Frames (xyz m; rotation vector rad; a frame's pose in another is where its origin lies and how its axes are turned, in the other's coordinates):
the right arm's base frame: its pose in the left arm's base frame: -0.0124 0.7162 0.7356 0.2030 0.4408 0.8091
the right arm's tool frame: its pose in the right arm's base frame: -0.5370 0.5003 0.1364 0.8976 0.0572 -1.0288
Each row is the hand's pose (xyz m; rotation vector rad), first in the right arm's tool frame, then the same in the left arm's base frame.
Working: the right arm's tool frame: its pose in the left arm's base frame: -0.6025 0.6586 1.1892 0.7087 0.8408 -0.4384

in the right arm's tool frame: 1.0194 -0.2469 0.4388 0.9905 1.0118 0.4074
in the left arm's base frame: 0.0877 0.0931 0.4847 2.0801 1.3699 -0.0625
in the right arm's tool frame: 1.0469 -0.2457 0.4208 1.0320 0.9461 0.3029
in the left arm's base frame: 0.0956 0.1047 0.4549 2.0691 1.3495 -0.2183
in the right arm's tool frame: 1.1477 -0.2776 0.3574 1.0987 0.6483 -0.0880
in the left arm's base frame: 0.1038 0.1203 0.3329 1.9012 1.2255 -0.7762
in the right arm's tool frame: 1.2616 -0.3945 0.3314 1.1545 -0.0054 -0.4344
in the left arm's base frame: 0.0877 0.0492 0.1846 1.5800 0.6842 -1.3641
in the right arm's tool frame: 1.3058 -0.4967 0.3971 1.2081 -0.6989 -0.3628
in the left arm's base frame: 0.0863 -0.0721 0.1399 1.3790 -0.0636 -1.4772
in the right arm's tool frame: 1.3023 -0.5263 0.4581 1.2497 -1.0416 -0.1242
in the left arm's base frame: 0.0979 -0.1361 0.1594 1.3552 -0.4984 -1.3319
